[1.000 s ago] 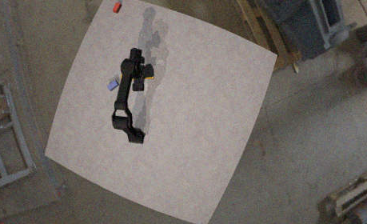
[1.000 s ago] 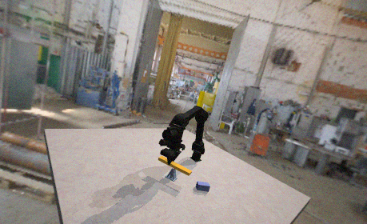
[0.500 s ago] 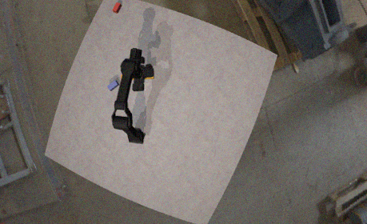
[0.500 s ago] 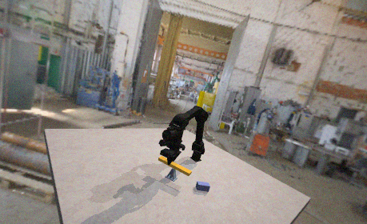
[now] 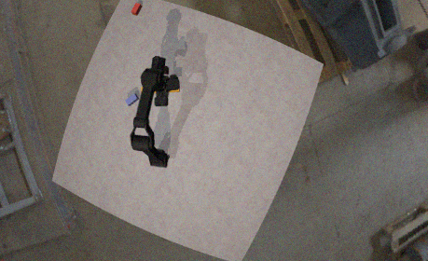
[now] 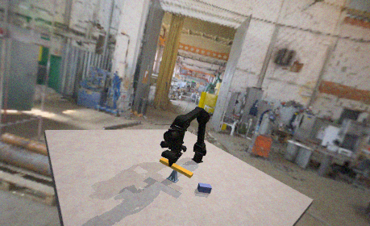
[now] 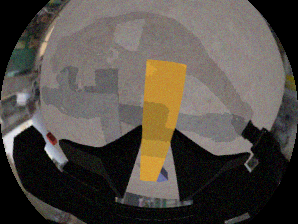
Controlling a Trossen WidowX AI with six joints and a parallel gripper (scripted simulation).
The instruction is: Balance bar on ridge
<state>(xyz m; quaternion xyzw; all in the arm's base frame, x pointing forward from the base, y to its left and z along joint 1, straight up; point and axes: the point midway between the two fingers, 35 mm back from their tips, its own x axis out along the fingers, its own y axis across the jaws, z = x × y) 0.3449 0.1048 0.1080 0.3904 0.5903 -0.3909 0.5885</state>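
Now: gripper tip 1 cm past the yellow bar and 3 cm to the right of it. Also, from my gripper tip: red block (40 cm ahead, 40 cm to the left, 6 cm below); then blue block (11 cm behind, 17 cm to the left, 6 cm below).
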